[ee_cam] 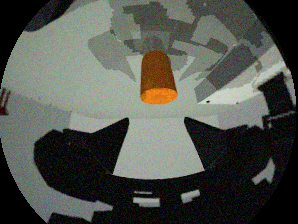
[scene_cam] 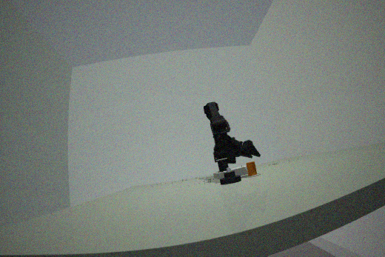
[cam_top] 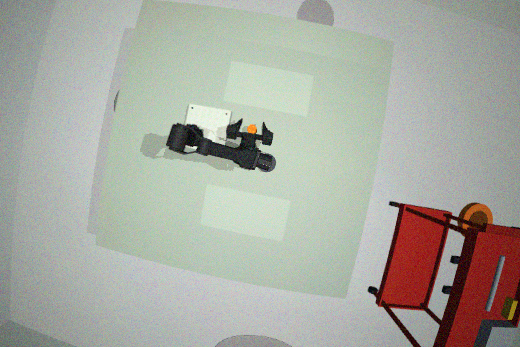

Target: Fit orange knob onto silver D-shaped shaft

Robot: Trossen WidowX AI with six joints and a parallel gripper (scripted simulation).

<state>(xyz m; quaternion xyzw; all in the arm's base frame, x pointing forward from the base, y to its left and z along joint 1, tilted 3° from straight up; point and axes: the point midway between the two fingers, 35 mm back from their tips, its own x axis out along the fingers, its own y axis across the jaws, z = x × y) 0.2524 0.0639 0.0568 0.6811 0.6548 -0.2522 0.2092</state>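
The orange knob is 4 cm below my gripper tip and 3 cm to the right of it. Round my gripper tip: round pedestal (17 cm to the right, 8 cm ahead, 5 cm below).
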